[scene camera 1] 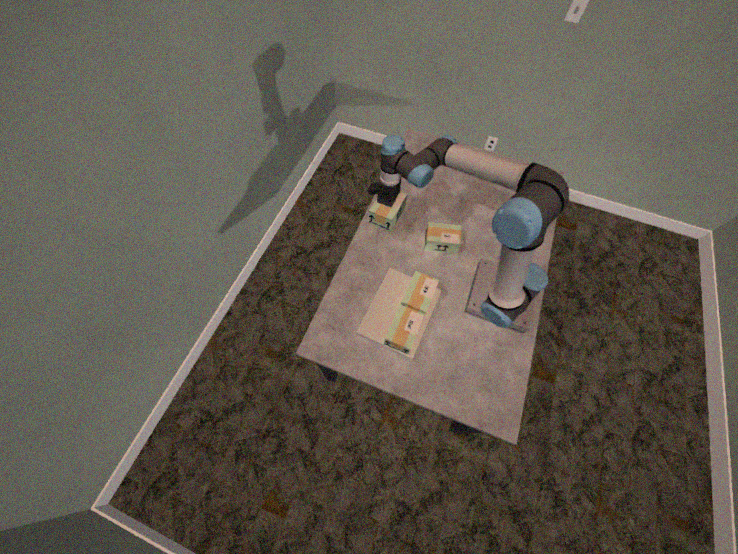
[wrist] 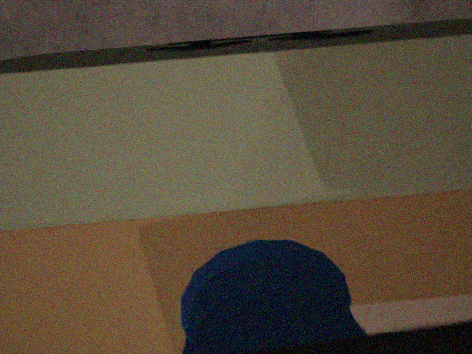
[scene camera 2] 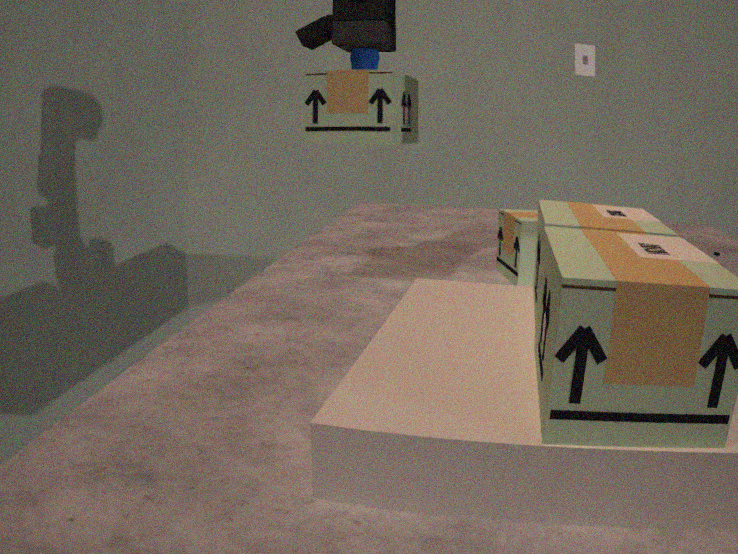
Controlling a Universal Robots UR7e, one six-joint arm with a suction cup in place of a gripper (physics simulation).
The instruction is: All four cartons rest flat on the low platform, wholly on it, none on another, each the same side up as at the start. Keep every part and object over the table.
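Frame: origin at the arm's base, x ahead, y left, z up, level; centimetres.
Seen in the pictures: hand at its tool point: (wrist: 260, 272).
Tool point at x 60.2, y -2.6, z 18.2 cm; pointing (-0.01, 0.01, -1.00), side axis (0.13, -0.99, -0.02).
A point is followed by its place in that frame.
My suction gripper (scene camera 1: 388, 199) {z 18.2, x 60.2, y -2.6 cm} (scene camera 2: 364, 58) (wrist: 270, 295) is shut on the top of a green carton with orange tape (scene camera 1: 383, 217) {z 19.0, x 58.4, y 4.1 cm} (scene camera 2: 352, 119) {z 13.9, x 59.1, y 4.3 cm} (wrist: 150, 140) {z 19.5, x 64.0, y -0.7 cm}. That carton hangs level, arrows up, high above the table's far left part. The low beige platform (scene camera 1: 378, 310) {z -1.2, x 43.6, y 31.8 cm} (scene camera 2: 441, 357) {z -1.2, x 42.3, y 32.4 cm} bears two cartons end to end along its right side: a near carton (scene camera 1: 405, 330) {z 7.3, x 29.7, y 36.3 cm} (scene camera 2: 649, 333) {z 4.9, x 30.2, y 42.4 cm} and a far carton (scene camera 1: 424, 286) {z 7.3, x 31.8, y 16.6 cm} (scene camera 2: 581, 214) {z 7.3, x 33.9, y 20.3 cm}. Both are upright; I cannot tell whether the far one's end overhangs. A fourth carton (scene camera 1: 444, 235) {z 2.4, x 35.9, y -12.7 cm} (scene camera 2: 525, 256) {z -2.0, x 40.5, y -6.7 cm} stands upright on the table beyond the platform.
The grey table (scene camera 1: 459, 381) {z -6.0, x 3.0, y 39.1 cm} (scene camera 2: 178, 453) {z -6.0, x 56.1, y 43.2 cm} carries the robot's base plate (scene camera 1: 481, 283) {z 0.0, x 12.4, y -0.7 cm}, right of the platform. The left strip of the platform is bare. The held carton appears near the table's left edge in scene camera 1. The arm reaches over the table's far end.
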